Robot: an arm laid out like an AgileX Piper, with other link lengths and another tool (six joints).
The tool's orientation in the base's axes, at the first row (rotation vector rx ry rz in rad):
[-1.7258 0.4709 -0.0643]
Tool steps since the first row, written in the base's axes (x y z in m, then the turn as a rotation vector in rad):
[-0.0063 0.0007 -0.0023 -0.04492 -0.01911 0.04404]
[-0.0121 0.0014 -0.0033 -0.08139 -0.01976 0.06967]
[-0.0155 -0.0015 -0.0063 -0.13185 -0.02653 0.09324]
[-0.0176 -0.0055 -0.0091 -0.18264 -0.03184 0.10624]
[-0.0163 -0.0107 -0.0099 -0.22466 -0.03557 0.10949]
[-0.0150 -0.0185 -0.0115 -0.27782 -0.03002 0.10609]
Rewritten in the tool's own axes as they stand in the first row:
[-0.0055 0.0038 -0.0007 -0.04394 -0.02711 -0.04070]
[-0.0108 0.0063 -0.0016 -0.08256 -0.04145 -0.05774]
[-0.0123 0.0104 -0.0047 -0.13142 -0.04919 -0.08421]
[-0.0122 0.0142 -0.0084 -0.17882 -0.04696 -0.10713]
[-0.0091 0.0153 -0.0127 -0.21664 -0.03806 -0.12386]
[-0.0049 0.0175 -0.0192 -0.26642 -0.02101 -0.13386]

